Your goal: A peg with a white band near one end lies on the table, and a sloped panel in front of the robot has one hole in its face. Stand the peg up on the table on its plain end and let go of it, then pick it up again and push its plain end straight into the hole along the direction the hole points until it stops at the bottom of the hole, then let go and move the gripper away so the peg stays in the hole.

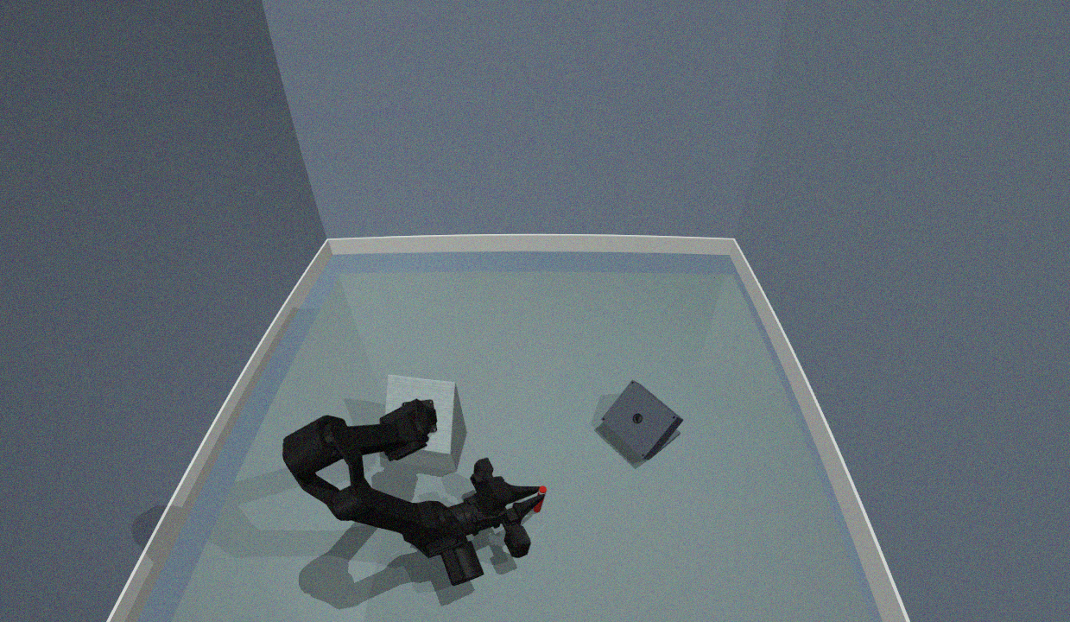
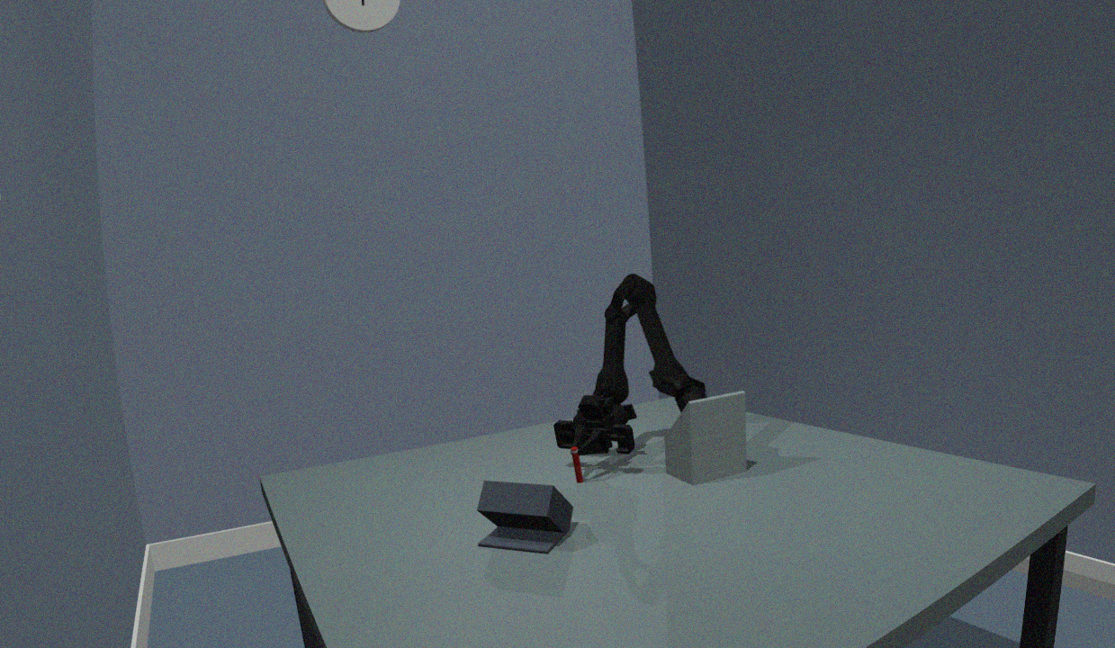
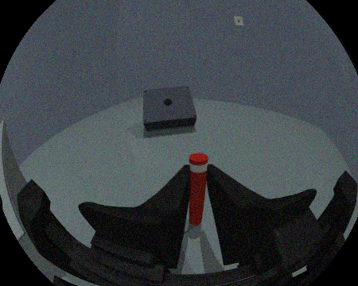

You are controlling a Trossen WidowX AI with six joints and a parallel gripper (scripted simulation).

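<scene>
My gripper tip is now 1 cm above the peg. From my gripper tip the other things lie so: panel: 22 cm ahead, 17 cm to the left, 2 cm below.
</scene>
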